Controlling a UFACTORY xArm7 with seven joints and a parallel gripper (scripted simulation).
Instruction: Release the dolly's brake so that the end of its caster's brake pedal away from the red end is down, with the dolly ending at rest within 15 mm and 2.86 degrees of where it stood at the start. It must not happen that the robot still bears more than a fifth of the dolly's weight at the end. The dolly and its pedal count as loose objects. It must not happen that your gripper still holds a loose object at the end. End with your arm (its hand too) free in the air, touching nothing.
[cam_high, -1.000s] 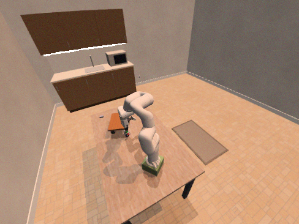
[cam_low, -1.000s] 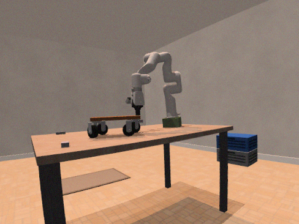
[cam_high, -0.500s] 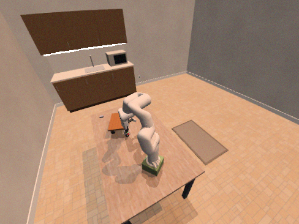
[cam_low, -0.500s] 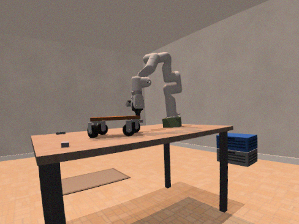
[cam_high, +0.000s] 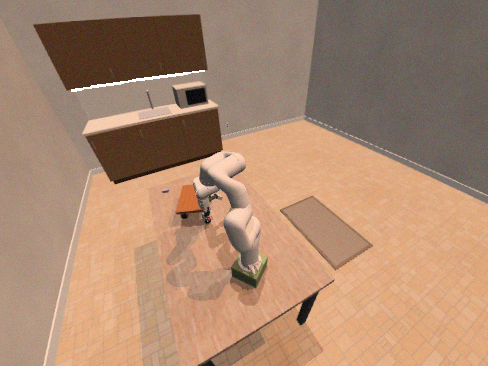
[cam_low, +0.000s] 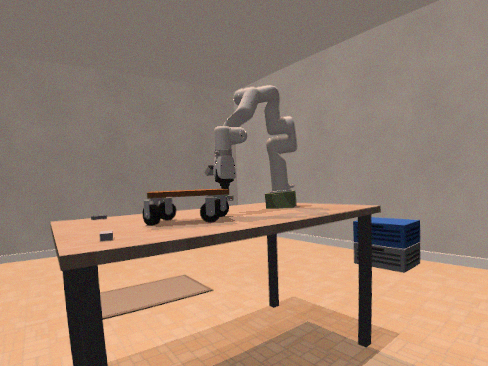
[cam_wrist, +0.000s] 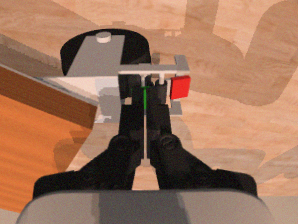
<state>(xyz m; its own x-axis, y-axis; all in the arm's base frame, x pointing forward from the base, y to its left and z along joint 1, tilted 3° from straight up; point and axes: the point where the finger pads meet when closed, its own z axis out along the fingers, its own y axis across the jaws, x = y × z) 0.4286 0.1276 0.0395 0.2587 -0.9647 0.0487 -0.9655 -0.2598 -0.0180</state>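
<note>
Now: hand 10 mm past the brake pedal and 30 mm above it.
</note>
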